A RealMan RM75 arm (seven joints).
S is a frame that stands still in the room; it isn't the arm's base.
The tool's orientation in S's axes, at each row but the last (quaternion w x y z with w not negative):
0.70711 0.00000 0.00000 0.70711
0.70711 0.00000 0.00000 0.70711
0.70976 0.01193 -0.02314 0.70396
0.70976 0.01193 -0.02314 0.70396
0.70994 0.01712 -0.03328 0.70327
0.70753 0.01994 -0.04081 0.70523
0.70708 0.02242 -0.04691 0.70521
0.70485 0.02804 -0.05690 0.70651
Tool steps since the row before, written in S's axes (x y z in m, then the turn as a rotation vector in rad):
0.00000 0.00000 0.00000 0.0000 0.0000 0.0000
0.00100 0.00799 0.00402 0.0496 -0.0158 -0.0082
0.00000 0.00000 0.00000 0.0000 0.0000 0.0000
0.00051 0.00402 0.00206 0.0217 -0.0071 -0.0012
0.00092 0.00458 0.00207 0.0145 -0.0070 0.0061
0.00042 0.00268 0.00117 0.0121 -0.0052 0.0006
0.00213 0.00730 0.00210 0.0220 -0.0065 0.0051
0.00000 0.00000 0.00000 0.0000 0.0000 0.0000
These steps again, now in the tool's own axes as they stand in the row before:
0.00000 0.00000 0.00000 0.0000 0.0000 0.0000
0.00799 -0.00100 0.00402 -0.0158 -0.0496 -0.0082
0.00000 0.00000 0.00000 0.0000 0.0000 0.0000
0.00412 -0.00051 0.00185 -0.0070 -0.0217 -0.0012
0.00472 -0.00092 0.00172 -0.0064 -0.0147 0.0062
0.00277 -0.00044 0.00092 -0.0051 -0.0121 0.0007
0.00747 -0.00217 0.00130 -0.0059 -0.0222 0.0049
0.00000 0.00000 0.00000 0.0000 0.0000 0.0000

